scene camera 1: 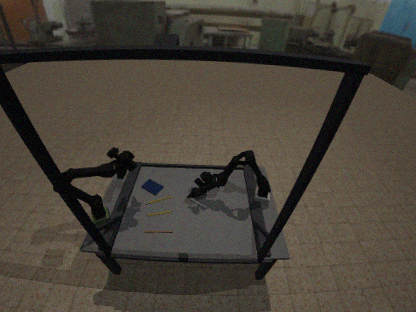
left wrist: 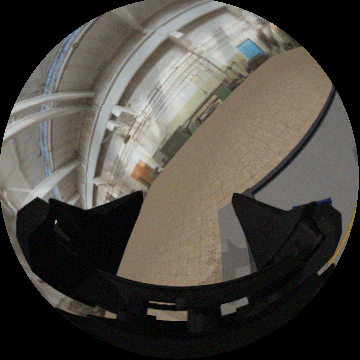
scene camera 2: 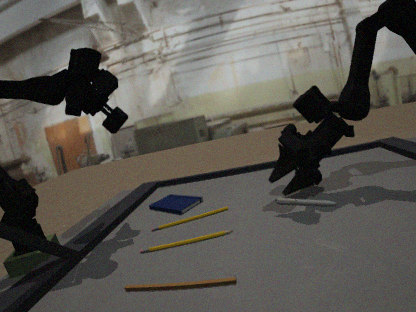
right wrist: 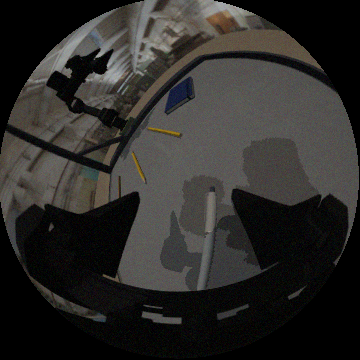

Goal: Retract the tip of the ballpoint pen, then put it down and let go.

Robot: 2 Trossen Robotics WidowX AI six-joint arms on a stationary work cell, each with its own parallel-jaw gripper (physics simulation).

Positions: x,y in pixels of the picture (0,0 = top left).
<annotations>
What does my left gripper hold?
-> Nothing.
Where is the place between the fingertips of my right gripper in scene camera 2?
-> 277,188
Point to a dark frame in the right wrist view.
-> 77,157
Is my left gripper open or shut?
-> Open.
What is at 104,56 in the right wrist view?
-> My left gripper.
</annotations>
